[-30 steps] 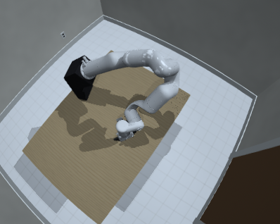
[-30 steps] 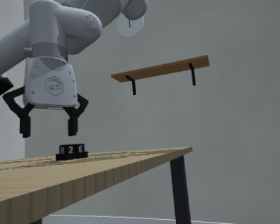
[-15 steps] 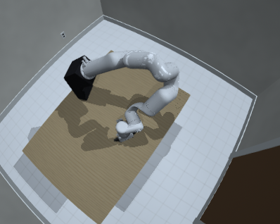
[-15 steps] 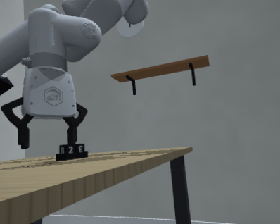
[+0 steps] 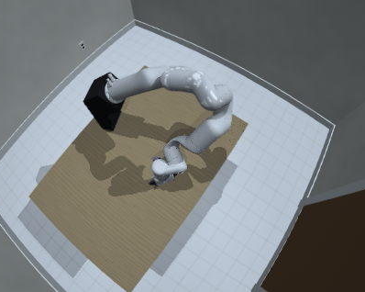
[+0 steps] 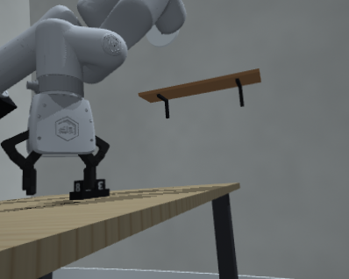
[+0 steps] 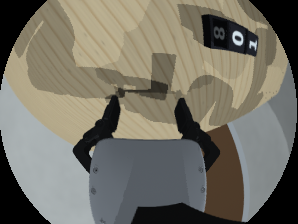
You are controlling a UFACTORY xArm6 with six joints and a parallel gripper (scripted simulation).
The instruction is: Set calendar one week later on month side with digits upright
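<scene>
Now: hand 7 cm past the black cube and 15 cm to the right of it. Round my hand: black calendar tray (8 cm behind, 13 cm to the left, 2 cm below).
</scene>
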